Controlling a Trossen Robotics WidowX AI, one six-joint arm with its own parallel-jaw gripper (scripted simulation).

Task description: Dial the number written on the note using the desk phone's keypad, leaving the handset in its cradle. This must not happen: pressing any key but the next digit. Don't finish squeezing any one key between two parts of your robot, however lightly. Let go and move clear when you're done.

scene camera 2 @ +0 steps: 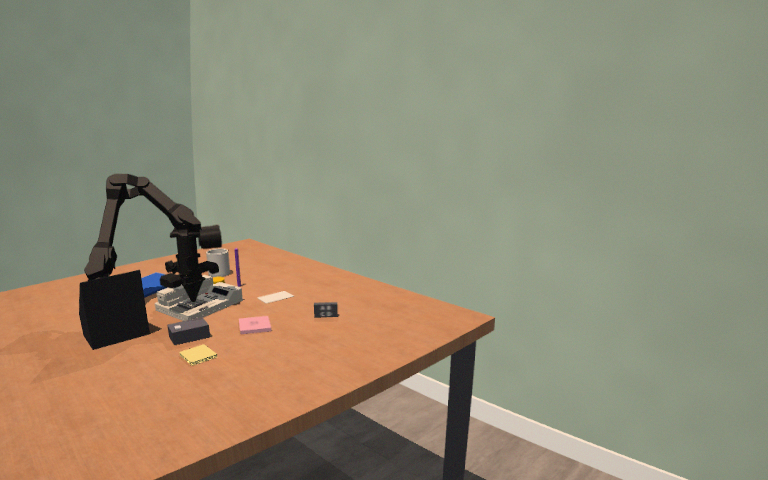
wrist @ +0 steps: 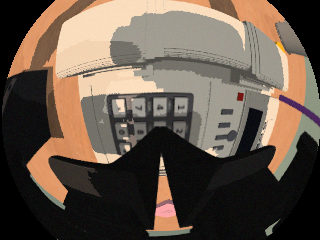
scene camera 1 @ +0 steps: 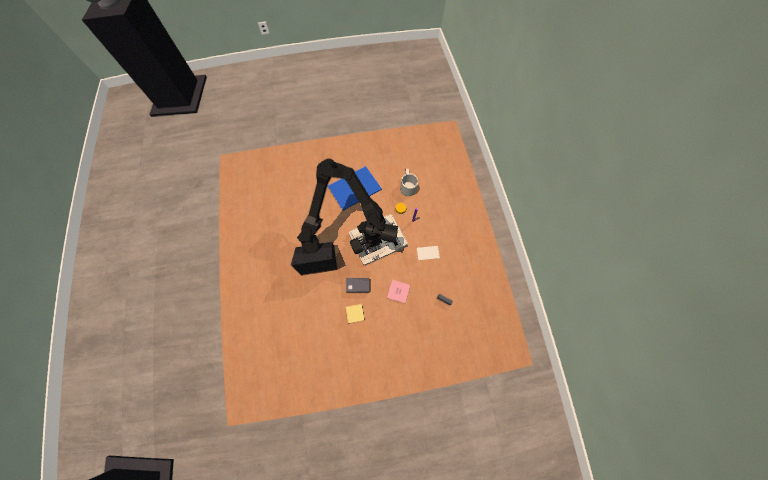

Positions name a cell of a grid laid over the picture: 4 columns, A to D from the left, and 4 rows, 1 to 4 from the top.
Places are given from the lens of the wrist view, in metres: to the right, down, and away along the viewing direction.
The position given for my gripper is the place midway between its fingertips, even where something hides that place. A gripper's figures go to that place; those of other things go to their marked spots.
my gripper (wrist: C3): 0.00, 0.01, 0.09
handset (wrist: B1): -0.04, -0.04, 0.04
cream desk phone (wrist: C2): 0.07, 0.00, 0.10
The marked spots on the cream desk phone and the handset are 0.12 m apart.
